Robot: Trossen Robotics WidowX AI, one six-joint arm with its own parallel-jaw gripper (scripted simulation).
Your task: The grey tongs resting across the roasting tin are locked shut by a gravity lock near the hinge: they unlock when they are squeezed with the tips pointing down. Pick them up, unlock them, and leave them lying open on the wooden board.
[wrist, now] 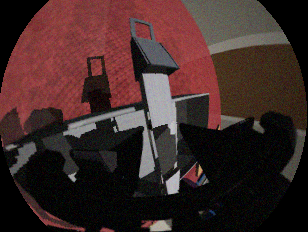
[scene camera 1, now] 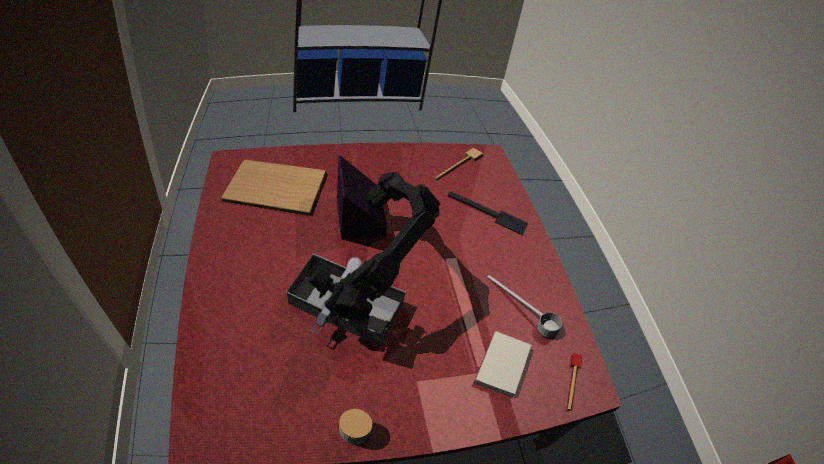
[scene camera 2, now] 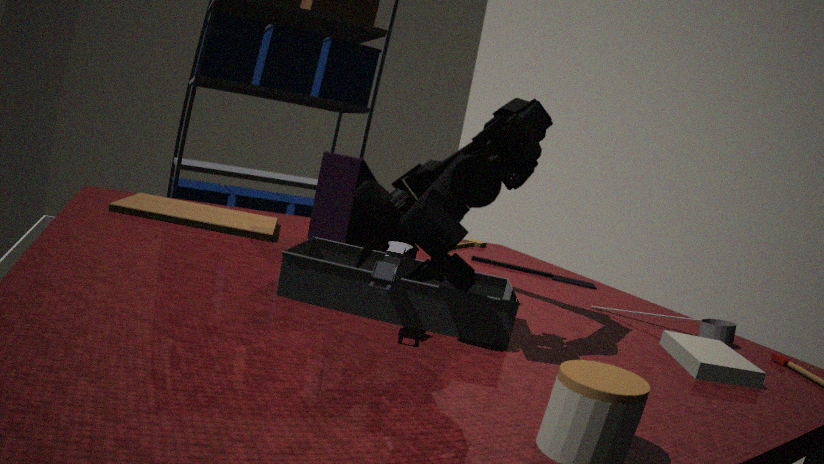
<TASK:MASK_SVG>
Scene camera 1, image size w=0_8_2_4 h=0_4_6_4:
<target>gripper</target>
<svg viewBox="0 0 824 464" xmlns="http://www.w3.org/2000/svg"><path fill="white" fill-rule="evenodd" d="M363 299L359 312L354 318L360 323L366 321L365 319L373 308L372 303ZM321 264L314 270L308 281L321 293L319 298L322 298L328 290L331 291L333 294L325 301L325 307L331 314L340 319L347 320L334 310L339 295L344 287L346 287L346 277L342 278L339 283L334 284L334 280L330 278L332 272Z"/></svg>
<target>white block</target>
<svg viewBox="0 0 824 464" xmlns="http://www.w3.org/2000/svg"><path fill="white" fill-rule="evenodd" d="M497 331L492 336L474 384L513 397L532 345Z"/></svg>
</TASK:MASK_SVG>
